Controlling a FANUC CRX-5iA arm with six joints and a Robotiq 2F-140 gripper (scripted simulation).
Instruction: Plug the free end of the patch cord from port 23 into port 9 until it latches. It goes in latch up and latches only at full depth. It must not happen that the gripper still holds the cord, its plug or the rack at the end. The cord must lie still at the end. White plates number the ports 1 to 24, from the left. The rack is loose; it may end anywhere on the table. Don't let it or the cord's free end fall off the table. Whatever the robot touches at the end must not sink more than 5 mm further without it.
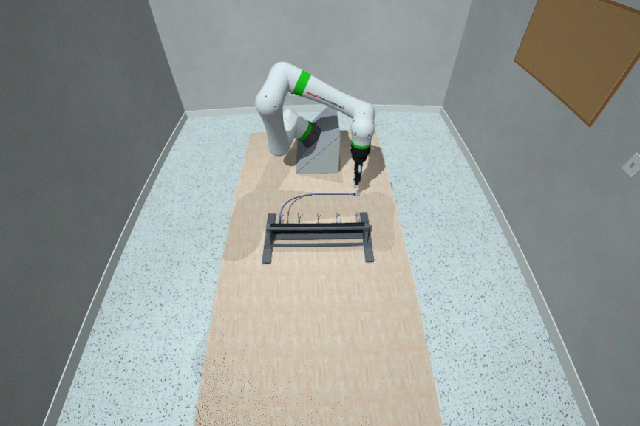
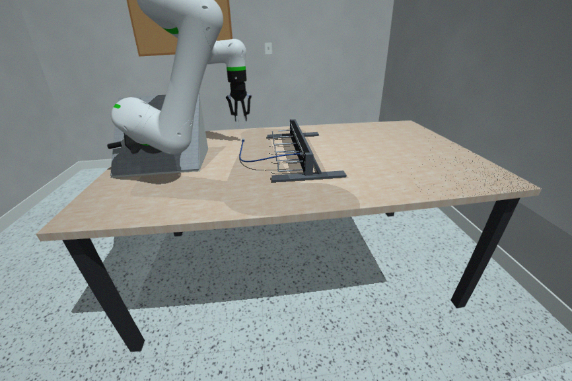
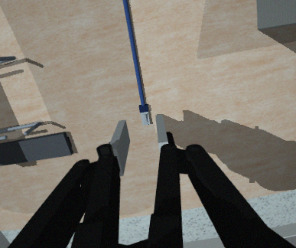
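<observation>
Now: the free end 110 mm below my hand and 10 mm to the left of it.
</observation>
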